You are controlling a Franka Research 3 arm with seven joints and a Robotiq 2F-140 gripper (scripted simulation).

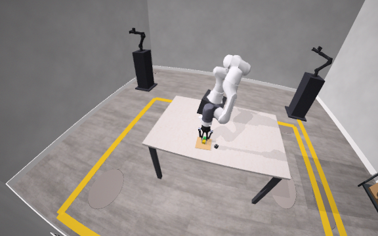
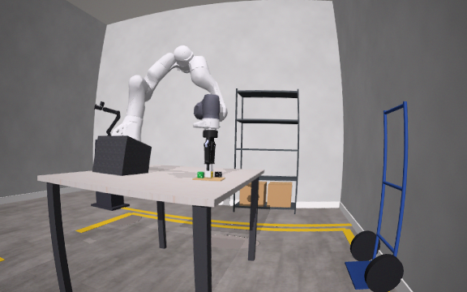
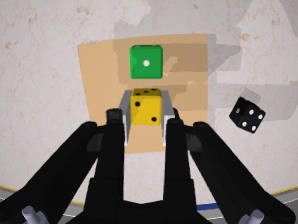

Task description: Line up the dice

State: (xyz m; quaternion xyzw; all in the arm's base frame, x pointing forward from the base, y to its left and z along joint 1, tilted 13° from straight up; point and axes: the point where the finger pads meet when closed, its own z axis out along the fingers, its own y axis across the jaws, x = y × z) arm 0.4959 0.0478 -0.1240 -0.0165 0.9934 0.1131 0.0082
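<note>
My hand is 20 mm above the yellow die. Round my hand: black die 10 mm ahead, 120 mm to the left, 30 mm below; green die 50 mm behind, 20 mm below; tan mat 40 mm below.
</note>
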